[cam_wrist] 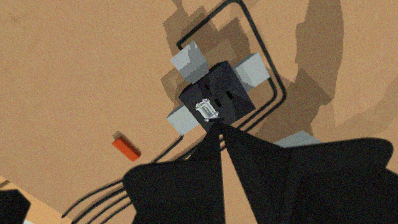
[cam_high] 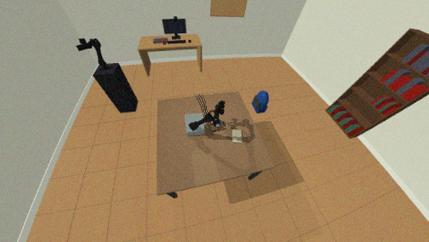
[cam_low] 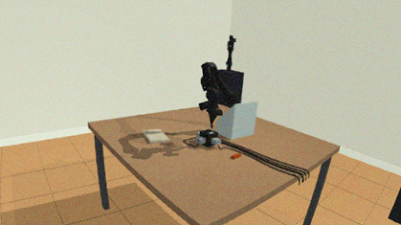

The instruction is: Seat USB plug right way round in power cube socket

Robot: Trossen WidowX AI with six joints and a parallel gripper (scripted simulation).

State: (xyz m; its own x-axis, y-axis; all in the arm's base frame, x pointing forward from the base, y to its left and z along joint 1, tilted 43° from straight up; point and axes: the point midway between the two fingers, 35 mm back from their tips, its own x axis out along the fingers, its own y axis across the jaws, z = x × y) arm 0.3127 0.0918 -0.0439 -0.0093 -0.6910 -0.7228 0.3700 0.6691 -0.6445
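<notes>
Right now my gripper tip is 60 mm above the socket and 10 mm to the right of it. Round my gripper tip: small piece (220 mm to the left, 130 mm below, 20 mm behind); then pad (250 mm to the right, 230 mm ahead, 130 mm below).
</notes>
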